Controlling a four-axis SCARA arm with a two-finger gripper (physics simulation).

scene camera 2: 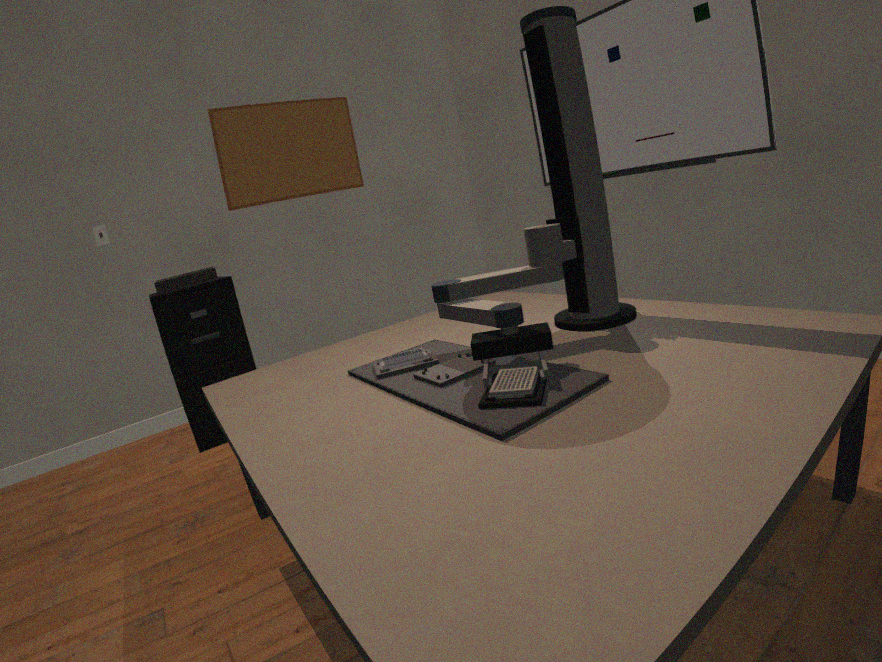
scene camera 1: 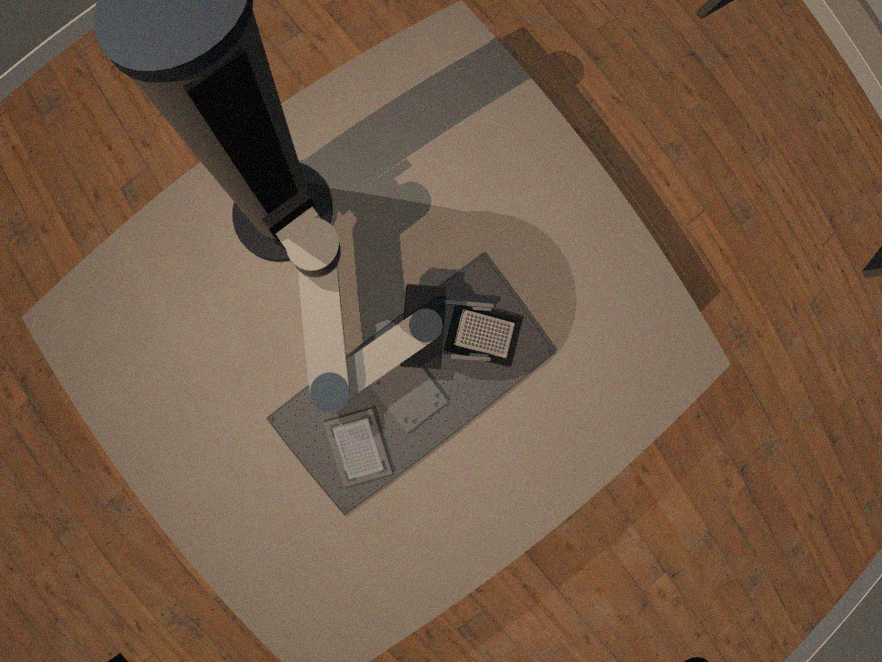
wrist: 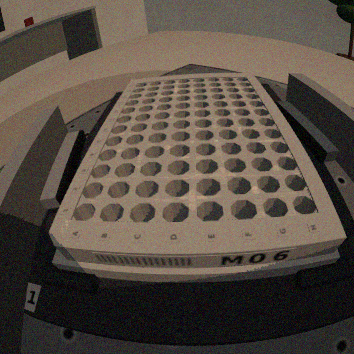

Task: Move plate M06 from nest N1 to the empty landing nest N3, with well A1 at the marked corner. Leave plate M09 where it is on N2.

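Note:
Plate M06 (scene camera 1: pixel 485 333) (scene camera 2: pixel 514 382) (wrist: pixel 192 175), a pale well plate, sits on the black nest N1 (scene camera 1: pixel 451 342) (wrist: pixel 190 310). Its name and row letters A to H face the wrist camera, with A at the left. My gripper (scene camera 1: pixel 475 332) (scene camera 2: pixel 514 370) (wrist: pixel 179 99) is open. Its fingers stand along the plate's two long sides, with a gap showing on each side in the wrist view. The empty nest N3 (scene camera 1: pixel 420 407) (scene camera 2: pixel 459 369), a light grey block with small dark corner pieces, lies in the middle. Plate M09 (scene camera 1: pixel 358 448) (scene camera 2: pixel 404 359) rests on nest N2 (scene camera 1: pixel 385 459). The marked corner is too small to tell.
The three nests stand on a dark grey base board (scene camera 1: pixel 345 495) (scene camera 2: pixel 502 433) on the beige table (scene camera 1: pixel 498 527) (scene camera 2: pixel 498 534). The arm's column (scene camera 1: pixel 213 121) (scene camera 2: pixel 580 163) stands behind the board. The forearm (scene camera 1: pixel 391 359) (scene camera 2: pixel 466 313) passes above the board near N3.

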